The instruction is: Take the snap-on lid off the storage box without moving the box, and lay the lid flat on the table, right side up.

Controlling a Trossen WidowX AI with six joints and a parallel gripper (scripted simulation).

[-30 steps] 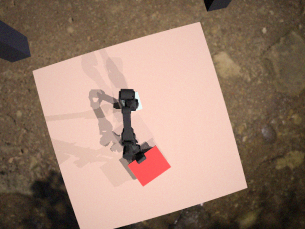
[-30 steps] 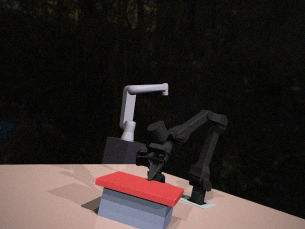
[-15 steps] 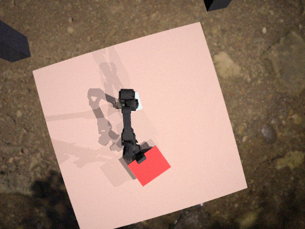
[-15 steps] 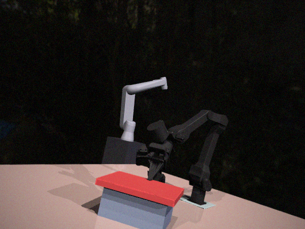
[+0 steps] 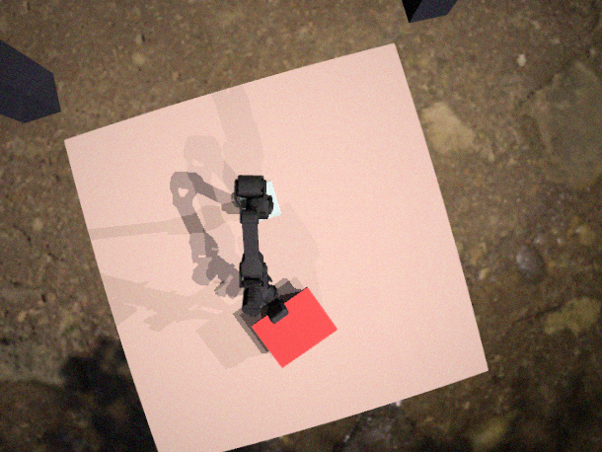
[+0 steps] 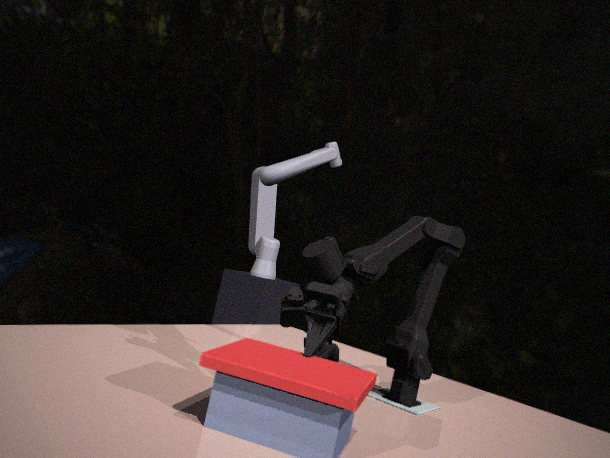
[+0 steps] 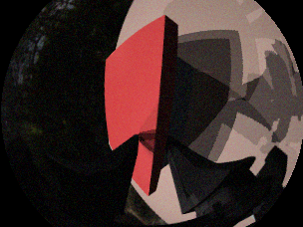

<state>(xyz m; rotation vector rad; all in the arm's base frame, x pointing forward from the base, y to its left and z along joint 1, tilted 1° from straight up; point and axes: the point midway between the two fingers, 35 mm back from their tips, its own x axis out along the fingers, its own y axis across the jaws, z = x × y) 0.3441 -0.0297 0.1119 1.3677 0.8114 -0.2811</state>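
The red lid is 70 mm ahead of my gripper tip and 20 mm to the left of it. Also, from my gripper tip: storage box 70 mm ahead, 20 mm to the left, 50 mm below.
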